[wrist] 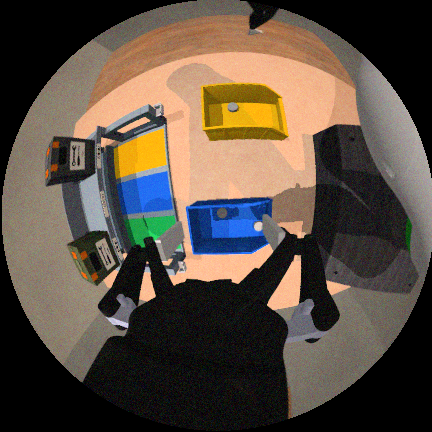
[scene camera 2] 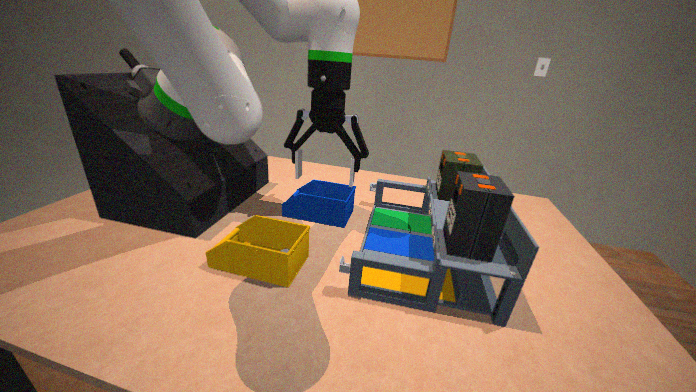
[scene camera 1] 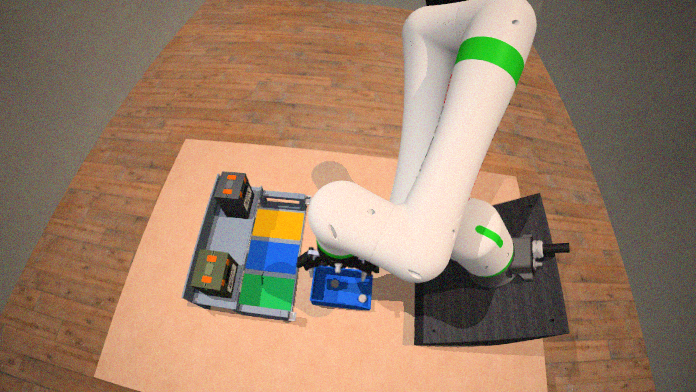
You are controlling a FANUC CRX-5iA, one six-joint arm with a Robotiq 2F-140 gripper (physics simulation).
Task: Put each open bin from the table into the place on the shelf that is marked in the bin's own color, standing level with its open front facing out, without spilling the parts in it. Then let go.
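Frame: origin at the arm's base, x down, y right, z back, level; millimetres.
Seen in the pictures: gripper, fingertip midpoint: (wrist: 221,226) (scene camera 2: 324,180) (scene camera 1: 337,274); arm's base, link origin: (scene camera 2: 171,118) (scene camera 1: 493,259).
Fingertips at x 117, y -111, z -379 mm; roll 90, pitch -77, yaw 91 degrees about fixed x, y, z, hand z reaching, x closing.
Pixels of each thing's top centre, then the offset from my fingertips to it. "spot": a spot on its surface instead.
- blue bin, surface spot: (wrist: 232,245) spot: dx +60, dy -64, dz +30 mm
- yellow bin, surface spot: (scene camera 2: 260,260) spot: dx +60, dy +266, dz -18 mm
- dark box, top centre: (scene camera 2: 483,181) (scene camera 1: 229,184) (wrist: 46,162) dx -117, dy +109, dz -344 mm
- olive box, top centre: (scene camera 2: 461,156) (scene camera 1: 209,268) (wrist: 78,265) dx -92, dy -117, dz -297 mm
The blue bin (scene camera 1: 347,296) (scene camera 2: 316,212) (wrist: 232,245) stands upright on the table with round parts in it, its low front toward the black base. The yellow bin (scene camera 2: 260,260) (wrist: 255,119) stands upright with a round grey part; the arm hides it in scene camera 1. My gripper (scene camera 1: 339,268) (scene camera 2: 325,174) (wrist: 221,226) is open and empty, pointing down above the blue bin, fingertips toward its two ends. The shelf (scene camera 1: 227,235) (scene camera 2: 480,270) (wrist: 90,210) has yellow (scene camera 1: 278,224) (scene camera 2: 395,281) (wrist: 140,152), blue (scene camera 1: 272,256) (scene camera 2: 400,242) (wrist: 145,192) and green (scene camera 1: 267,291) (scene camera 2: 400,220) (wrist: 152,230) marked places, with no bins in them.
A dark box (scene camera 1: 236,195) (scene camera 2: 477,220) (wrist: 70,160) and an olive box (scene camera 1: 214,272) (scene camera 2: 457,170) (wrist: 95,257) stand on the shelf's upper rear board. The black base (scene camera 1: 500,310) (scene camera 2: 150,175) (wrist: 345,200) stands across the bins from the shelf.
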